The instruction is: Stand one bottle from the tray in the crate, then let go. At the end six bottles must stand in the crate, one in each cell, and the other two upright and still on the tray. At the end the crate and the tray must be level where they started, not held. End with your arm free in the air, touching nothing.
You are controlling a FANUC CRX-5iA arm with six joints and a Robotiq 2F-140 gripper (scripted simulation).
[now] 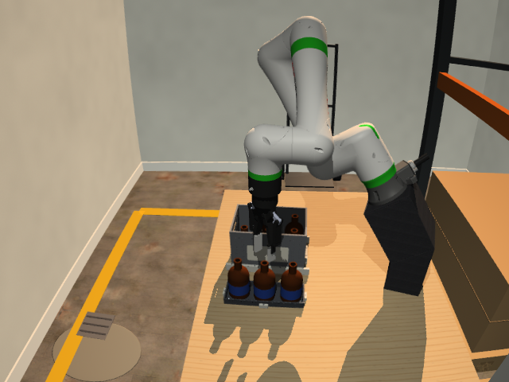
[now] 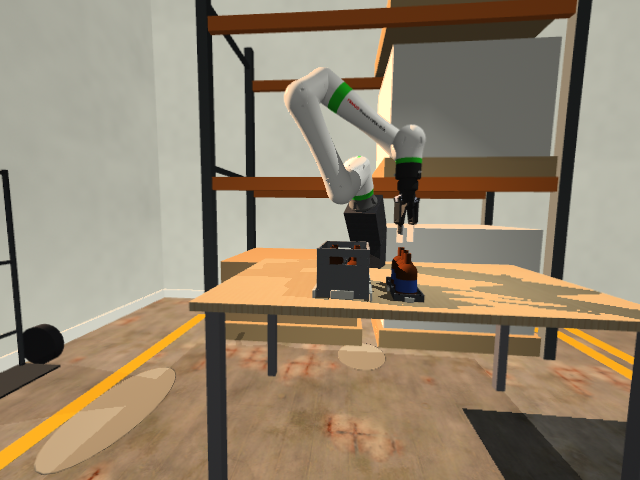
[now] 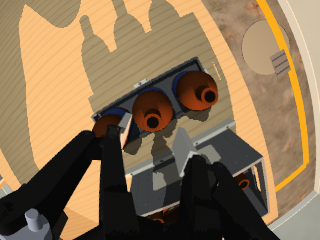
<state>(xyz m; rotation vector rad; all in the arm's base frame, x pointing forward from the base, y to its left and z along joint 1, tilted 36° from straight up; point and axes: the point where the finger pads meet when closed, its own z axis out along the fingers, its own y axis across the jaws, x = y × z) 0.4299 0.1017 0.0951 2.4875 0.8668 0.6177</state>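
My gripper is now 14 cm above the glass bottle. Also, from my hand: tray: 21 cm below; then grey crate: 22 cm to the right, 14 cm below, 5 cm behind.
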